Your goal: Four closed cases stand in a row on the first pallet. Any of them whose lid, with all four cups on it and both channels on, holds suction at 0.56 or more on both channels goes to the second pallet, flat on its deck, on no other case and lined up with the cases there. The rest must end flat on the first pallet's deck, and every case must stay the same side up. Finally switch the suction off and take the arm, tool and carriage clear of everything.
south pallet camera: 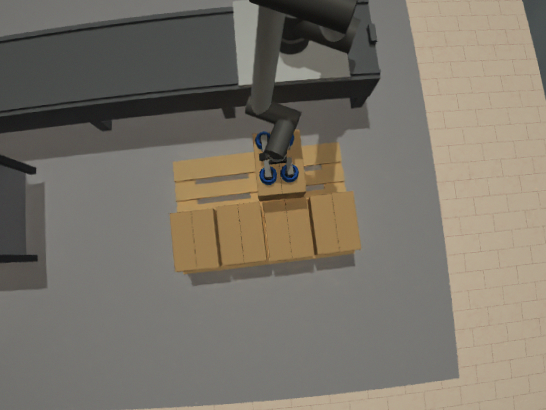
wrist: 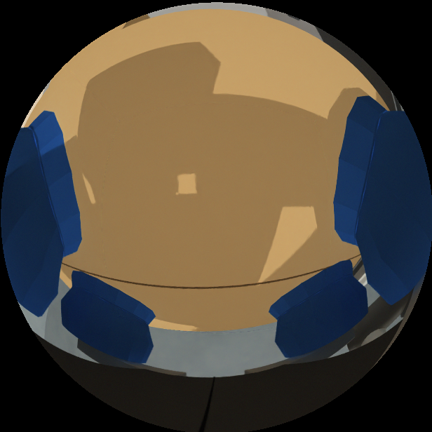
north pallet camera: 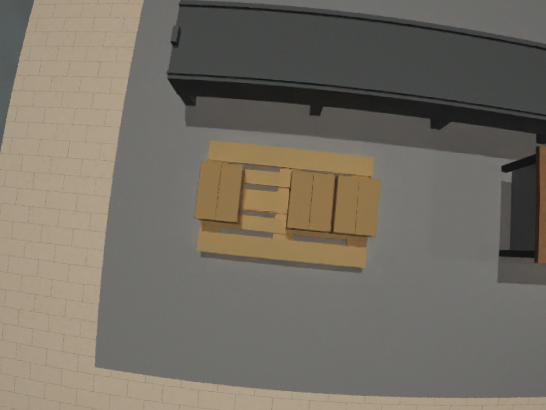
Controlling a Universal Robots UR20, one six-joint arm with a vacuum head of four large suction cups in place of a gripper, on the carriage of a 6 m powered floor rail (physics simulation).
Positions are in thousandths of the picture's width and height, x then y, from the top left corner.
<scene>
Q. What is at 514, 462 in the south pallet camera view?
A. A case.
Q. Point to a case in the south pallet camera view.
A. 613, 552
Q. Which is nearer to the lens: the pallet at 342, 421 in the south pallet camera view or the case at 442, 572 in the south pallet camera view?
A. The case.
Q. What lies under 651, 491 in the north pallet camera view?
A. A case.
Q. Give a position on the suction head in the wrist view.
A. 869, 483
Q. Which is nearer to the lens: the pallet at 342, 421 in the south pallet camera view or the case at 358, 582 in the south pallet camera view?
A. The case.
</scene>
